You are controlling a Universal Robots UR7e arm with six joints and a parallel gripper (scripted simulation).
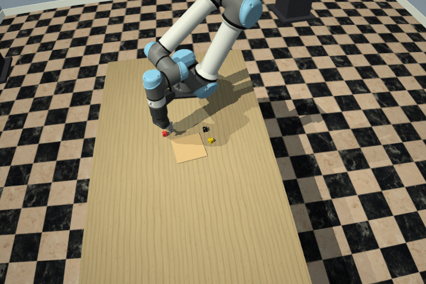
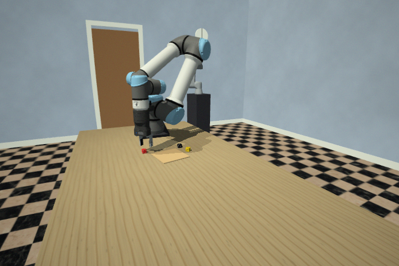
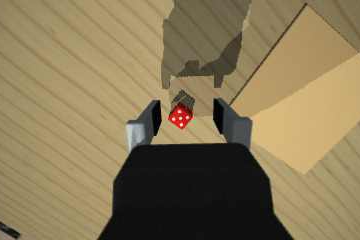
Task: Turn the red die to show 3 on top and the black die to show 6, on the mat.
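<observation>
My hand is 4 cm above the red die and 1 cm to the left of it. Also, from my hand: black die (18 cm to the left, 4 cm below, 3 cm ahead); yellow die (18 cm to the left, 11 cm ahead, 4 cm below); tan mat (11 cm ahead, 8 cm to the left, 5 cm below).
</observation>
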